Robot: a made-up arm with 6 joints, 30 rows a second.
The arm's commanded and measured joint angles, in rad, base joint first. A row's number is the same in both.
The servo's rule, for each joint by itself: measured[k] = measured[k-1] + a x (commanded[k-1-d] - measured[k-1]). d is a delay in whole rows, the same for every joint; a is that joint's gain. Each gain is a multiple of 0.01, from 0.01 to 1. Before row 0 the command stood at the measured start. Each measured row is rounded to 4 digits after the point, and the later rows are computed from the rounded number. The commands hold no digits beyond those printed.
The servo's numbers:
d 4
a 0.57 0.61 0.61 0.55 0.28 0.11
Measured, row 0:
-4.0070 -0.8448 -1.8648 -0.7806 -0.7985 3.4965
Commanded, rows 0 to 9:
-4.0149 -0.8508 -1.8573 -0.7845 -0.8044 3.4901
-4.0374 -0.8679 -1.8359 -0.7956 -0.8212 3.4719
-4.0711 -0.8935 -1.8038 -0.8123 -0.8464 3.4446
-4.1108 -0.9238 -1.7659 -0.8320 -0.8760 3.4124
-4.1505 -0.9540 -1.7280 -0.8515 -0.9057 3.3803
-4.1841 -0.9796 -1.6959 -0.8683 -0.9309 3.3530
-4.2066 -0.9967 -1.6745 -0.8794 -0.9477 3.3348
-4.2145 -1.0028 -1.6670 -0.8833 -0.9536 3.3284
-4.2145 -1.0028 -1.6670 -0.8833 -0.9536 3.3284
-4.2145 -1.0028 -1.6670 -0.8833 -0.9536 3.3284
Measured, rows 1 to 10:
-4.0070 -0.8448 -1.8648 -0.7806 -0.7985 3.4965
-4.0070 -0.8448 -1.8648 -0.7806 -0.7985 3.4965
-4.0070 -0.8448 -1.8648 -0.7806 -0.7985 3.4965
-4.0070 -0.8448 -1.8648 -0.7806 -0.7985 3.4965
-4.0115 -0.8485 -1.8602 -0.7827 -0.8002 3.4958
-4.0263 -0.8603 -1.8454 -0.7898 -0.8061 3.4932
-4.0518 -0.8806 -1.8200 -0.8022 -0.8174 3.4879
-4.0854 -0.9070 -1.7870 -0.8186 -0.8338 3.4796
-4.1225 -0.9357 -1.7510 -0.8367 -0.8539 3.4687
-4.1576 -0.9625 -1.7174 -0.8541 -0.8755 3.4560

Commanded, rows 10 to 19:
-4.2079 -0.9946 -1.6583 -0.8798 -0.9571 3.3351
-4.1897 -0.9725 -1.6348 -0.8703 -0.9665 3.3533
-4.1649 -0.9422 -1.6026 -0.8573 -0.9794 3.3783
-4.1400 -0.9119 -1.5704 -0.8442 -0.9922 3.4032
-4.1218 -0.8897 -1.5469 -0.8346 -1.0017 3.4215
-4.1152 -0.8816 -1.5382 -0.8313 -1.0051 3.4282
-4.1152 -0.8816 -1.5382 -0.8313 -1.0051 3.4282
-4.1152 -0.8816 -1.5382 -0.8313 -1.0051 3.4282
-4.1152 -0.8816 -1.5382 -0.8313 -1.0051 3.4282
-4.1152 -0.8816 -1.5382 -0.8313 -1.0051 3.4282
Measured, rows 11 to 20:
-4.1855 -0.9834 -1.6912 -0.8680 -0.8957 3.4427
-4.2020 -0.9952 -1.6764 -0.8764 -0.9119 3.4301
-4.2091 -0.9998 -1.6707 -0.8802 -0.9236 3.4189
-4.2122 -1.0016 -1.6684 -0.8819 -0.9320 3.4089
-4.2097 -0.9973 -1.6622 -0.8807 -0.9390 3.4008
-4.1983 -0.9822 -1.6455 -0.8750 -0.9467 3.3956
-4.1793 -0.9578 -1.6193 -0.8653 -0.9559 3.3937
-4.1569 -0.9298 -1.5895 -0.8537 -0.9661 3.3947
-4.1369 -0.9053 -1.5635 -0.8432 -0.9761 3.3976
-4.1245 -0.8908 -1.5481 -0.8367 -0.9842 3.4010

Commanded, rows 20 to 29:
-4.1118 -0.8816 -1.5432 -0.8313 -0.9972 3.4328
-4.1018 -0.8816 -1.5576 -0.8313 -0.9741 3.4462
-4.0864 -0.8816 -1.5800 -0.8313 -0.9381 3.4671
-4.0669 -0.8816 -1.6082 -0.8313 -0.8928 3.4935
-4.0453 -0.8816 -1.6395 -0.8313 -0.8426 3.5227
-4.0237 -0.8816 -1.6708 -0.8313 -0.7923 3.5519
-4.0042 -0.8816 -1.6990 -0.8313 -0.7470 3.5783
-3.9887 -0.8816 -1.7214 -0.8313 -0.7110 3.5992
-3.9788 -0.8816 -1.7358 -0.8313 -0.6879 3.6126
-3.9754 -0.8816 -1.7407 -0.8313 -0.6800 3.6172
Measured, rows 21 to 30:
-4.1192 -0.8852 -1.5421 -0.8337 -0.9901 3.4040
-4.1169 -0.8830 -1.5397 -0.8324 -0.9943 3.4067
-4.1159 -0.8821 -1.5388 -0.8318 -0.9973 3.4091
-4.1155 -0.8818 -1.5384 -0.8315 -0.9995 3.4112
-4.1134 -0.8817 -1.5413 -0.8314 -0.9989 3.4136
-4.1068 -0.8816 -1.5512 -0.8313 -0.9920 3.4172
-4.0952 -0.8816 -1.5688 -0.8313 -0.9769 3.4227
-4.0791 -0.8816 -1.5928 -0.8313 -0.9534 3.4305
-4.0598 -0.8816 -1.6213 -0.8313 -0.9224 3.4406
-4.0392 -0.8816 -1.6515 -0.8313 -0.8860 3.4528

